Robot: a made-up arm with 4 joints. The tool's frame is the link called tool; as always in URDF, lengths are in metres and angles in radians. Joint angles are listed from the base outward.
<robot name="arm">
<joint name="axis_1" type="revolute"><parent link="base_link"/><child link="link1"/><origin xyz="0 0 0.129" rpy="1.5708 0 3.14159"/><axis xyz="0 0 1"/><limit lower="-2.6" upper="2.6"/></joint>
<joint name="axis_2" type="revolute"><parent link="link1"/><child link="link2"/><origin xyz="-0.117 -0.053 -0.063" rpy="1.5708 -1.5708 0"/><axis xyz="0 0 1"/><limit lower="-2.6" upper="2.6"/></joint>
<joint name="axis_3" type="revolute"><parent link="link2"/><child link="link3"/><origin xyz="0.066 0.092 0.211" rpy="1.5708 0 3.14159"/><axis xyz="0 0 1"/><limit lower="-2.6" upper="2.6"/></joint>
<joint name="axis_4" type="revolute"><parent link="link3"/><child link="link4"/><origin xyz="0.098 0.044 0.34" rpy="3.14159 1.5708 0"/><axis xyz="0 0 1"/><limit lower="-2.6" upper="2.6"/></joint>
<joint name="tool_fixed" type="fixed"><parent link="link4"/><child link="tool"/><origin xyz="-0.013 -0.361 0.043" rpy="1.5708 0 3.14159"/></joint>
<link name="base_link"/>
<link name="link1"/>
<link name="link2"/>
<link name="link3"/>
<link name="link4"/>
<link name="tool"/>
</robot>
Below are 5 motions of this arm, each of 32 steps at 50 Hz.
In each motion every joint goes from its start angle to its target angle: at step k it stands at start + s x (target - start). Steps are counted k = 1, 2, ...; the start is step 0. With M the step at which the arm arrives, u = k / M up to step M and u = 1 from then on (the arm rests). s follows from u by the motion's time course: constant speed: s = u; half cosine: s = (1 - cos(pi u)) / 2; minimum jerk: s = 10 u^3 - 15 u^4 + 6 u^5.
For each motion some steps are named. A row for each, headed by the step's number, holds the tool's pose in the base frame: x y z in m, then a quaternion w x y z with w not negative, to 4 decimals.
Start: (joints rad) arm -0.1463 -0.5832 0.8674 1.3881
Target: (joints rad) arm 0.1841 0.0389 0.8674 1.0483
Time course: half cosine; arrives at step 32
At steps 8, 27, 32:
8: 0.1642 0.0973 -0.2532 0.6567 0.1615 0.5948 0.4346
27: 0.1617 0.1420 -0.3583 0.7406 0.3785 0.5243 0.1826
32: 0.1626 0.1419 -0.3674 0.7451 0.3889 0.5177 0.1599

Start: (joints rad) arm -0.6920 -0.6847 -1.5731 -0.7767
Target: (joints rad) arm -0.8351 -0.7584 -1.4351 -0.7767
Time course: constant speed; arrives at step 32
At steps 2, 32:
2: 0.7451 0.2036 0.4819 0.3332 -0.6539 -0.6256 0.2646
32: 0.7081 0.2467 0.5401 0.3090 -0.6187 -0.6735 0.2609

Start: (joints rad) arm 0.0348 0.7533 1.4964 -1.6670
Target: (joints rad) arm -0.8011 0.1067 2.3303 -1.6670
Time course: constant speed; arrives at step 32
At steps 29, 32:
29: 0.8886 -0.0981 0.5007 0.0872 0.7848 -0.4265 -0.4411
32: 0.8556 -0.0465 0.5717 0.0840 0.8241 -0.3881 -0.4041

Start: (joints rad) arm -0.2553 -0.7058 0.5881 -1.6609
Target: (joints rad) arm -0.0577 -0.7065 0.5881 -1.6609
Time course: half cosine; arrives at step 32
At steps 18, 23, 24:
18: 0.7392 0.4647 -0.0650 0.6373 0.4252 -0.6406 0.0518
23: 0.7300 0.4648 -0.0969 0.6511 0.4263 -0.6265 0.0426
24: 0.7283 0.4648 -0.1022 0.6533 0.4265 -0.6242 0.0411

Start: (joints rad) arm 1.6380 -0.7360 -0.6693 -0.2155
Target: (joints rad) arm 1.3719 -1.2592 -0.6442 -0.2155
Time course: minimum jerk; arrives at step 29
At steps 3, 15, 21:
3: -0.5798 0.1259 -0.4863 0.7452 0.0891 0.4838 0.4502
15: -0.4981 0.2652 -0.4873 0.7570 0.1627 0.3690 0.5141
21: -0.4544 0.3414 -0.4640 0.7499 0.2039 0.2931 0.5569

